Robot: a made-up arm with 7 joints.
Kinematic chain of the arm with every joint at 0, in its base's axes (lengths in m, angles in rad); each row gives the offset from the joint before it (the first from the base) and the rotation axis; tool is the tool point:
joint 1: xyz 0 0.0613 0 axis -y
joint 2: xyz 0 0.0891 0 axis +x
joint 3: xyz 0 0 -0.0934 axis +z
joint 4: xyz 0 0 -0.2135 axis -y
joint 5: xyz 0 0 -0.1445 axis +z
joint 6: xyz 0 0 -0.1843 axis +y
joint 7: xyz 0 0 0 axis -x
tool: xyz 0 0 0
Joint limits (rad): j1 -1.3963..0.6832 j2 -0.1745..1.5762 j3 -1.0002..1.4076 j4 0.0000..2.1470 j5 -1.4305..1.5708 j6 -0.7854..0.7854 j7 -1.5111..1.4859
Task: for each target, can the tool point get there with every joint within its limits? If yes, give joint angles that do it. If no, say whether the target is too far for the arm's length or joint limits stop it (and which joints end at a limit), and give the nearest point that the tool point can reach.
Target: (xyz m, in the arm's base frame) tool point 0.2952 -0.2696 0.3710
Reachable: no: joint limits stop it (at a limit: joint 1, joint 2) | nearest point 0.2388 -0.0714 0.0438 | short by 0.387 m
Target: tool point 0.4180 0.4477 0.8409
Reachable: no: too far | nearest point 0.1471 0.4539 0.2959 | short by 0.609 m
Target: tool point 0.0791 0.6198 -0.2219
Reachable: yes | joints -0.6221 0.7849 0.8862 1.1977 -1.0271 -0.2658 -0.3427
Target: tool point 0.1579 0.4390 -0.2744
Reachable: yes | joints -0.3967 0.3351 0.6939 1.6639 -0.5600 -0.5151 -0.0297
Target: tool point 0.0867 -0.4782 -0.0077
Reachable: no: joint limits stop it (at a limit: joint 1, joint 2, joint 3) | nearest point 0.2448 -0.1531 -0.0280 | short by 0.362 m
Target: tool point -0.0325 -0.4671 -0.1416
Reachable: no: joint limits stop it (at a limit: joint 2, joint 3) | nearest point -0.0597 -0.1622 -0.2601 | short by 0.328 m
